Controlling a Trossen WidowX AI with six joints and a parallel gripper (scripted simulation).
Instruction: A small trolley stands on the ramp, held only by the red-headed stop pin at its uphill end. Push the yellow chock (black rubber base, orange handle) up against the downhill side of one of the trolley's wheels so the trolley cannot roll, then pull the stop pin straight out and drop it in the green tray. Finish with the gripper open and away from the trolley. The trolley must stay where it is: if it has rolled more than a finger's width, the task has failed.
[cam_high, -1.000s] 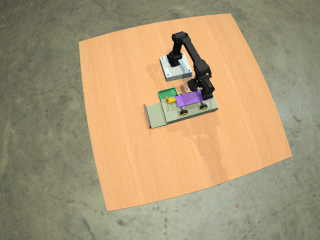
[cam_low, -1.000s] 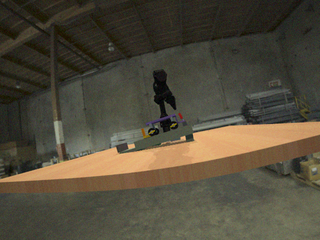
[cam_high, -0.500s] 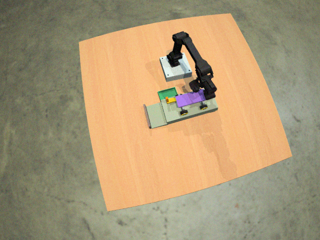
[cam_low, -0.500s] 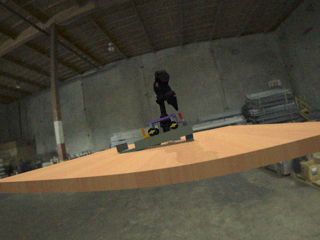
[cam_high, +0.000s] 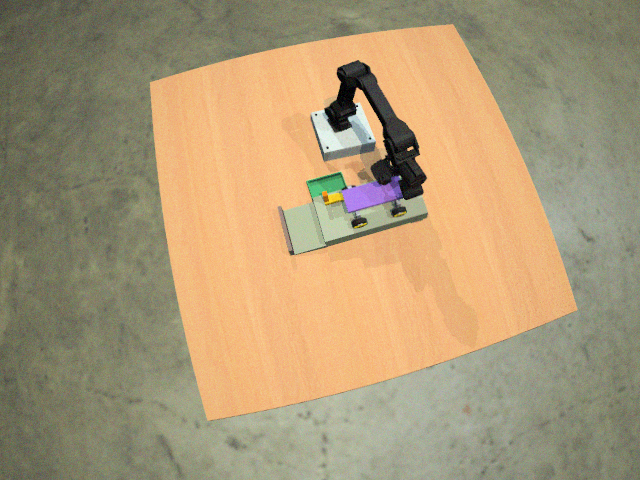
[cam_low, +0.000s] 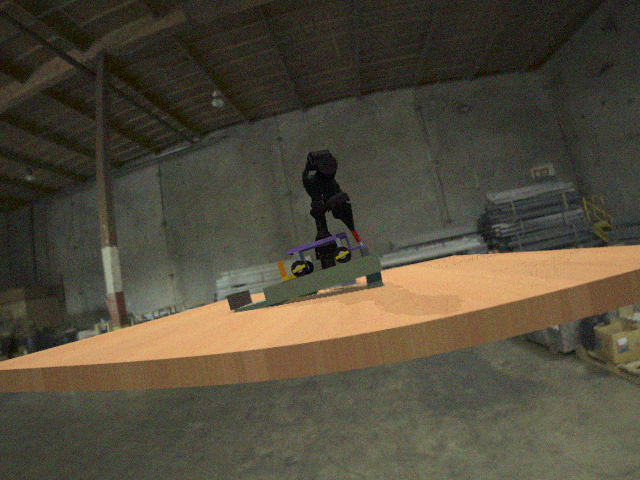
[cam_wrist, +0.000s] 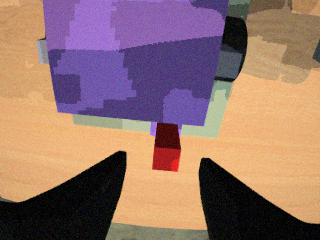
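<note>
Now: gripper tip 1 cm to the right of the red-headed stop pin and 4 cm above it. Round my gripper tip: yellow chock (7 cm behind, 21 cm to the right, 9 cm below); grey ramp (11 cm to the right, 12 cm below); purple trolley (11 cm to the right, 6 cm below).
</note>
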